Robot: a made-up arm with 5 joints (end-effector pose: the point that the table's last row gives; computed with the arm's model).
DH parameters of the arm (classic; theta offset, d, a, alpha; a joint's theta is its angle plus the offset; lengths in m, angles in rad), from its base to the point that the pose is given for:
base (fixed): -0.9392 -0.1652 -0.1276 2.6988
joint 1: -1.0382 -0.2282 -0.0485 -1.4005
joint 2: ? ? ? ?
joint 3: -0.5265 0 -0.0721 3.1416
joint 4: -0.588 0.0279 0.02 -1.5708
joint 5: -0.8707 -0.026 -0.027 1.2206
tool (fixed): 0.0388 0.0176 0 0
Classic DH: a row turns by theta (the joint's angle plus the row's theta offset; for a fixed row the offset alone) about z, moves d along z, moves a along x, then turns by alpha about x.
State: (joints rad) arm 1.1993 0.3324 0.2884 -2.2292 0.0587
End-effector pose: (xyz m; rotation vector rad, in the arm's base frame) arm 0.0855 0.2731 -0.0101 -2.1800 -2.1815 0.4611
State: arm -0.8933 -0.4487 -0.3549 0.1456 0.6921
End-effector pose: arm -0.2073 0.2227 0.1210 0.7440 0.6924 -1.7131
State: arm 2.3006 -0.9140 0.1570 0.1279 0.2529
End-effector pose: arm 0.1924 0.1128 0.0383 -0.7671 0.6046 0.9627
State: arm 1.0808 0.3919 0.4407 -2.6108 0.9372
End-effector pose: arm 0.0528 0.2885 -0.0287 -1.5209 -1.8918 -0.6194
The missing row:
joint 2: -1.1968 -0.1368 0.0706 -1.4929
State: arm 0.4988 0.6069 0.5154 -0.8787 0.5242
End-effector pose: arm -0.0279 0.3141 0.0169 -2.3940 -1.5337 1.0212
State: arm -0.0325 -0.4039 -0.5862 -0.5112 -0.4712
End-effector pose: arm -0.0784 0.3737 0.0142 -0.2768 0.3958 -3.0644
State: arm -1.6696 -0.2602 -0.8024 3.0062 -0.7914
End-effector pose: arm -0.1676 0.0938 0.1220 2.0999 -1.9646 -0.2505
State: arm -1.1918 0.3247 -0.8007 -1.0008 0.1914
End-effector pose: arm -0.2131 0.1970 0.1130 0.6630 1.7064 -1.6661
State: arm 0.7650 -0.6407 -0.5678 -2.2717 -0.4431
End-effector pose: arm 0.0727 0.3418 -0.0187 -0.8068 -1.7068 1.2290
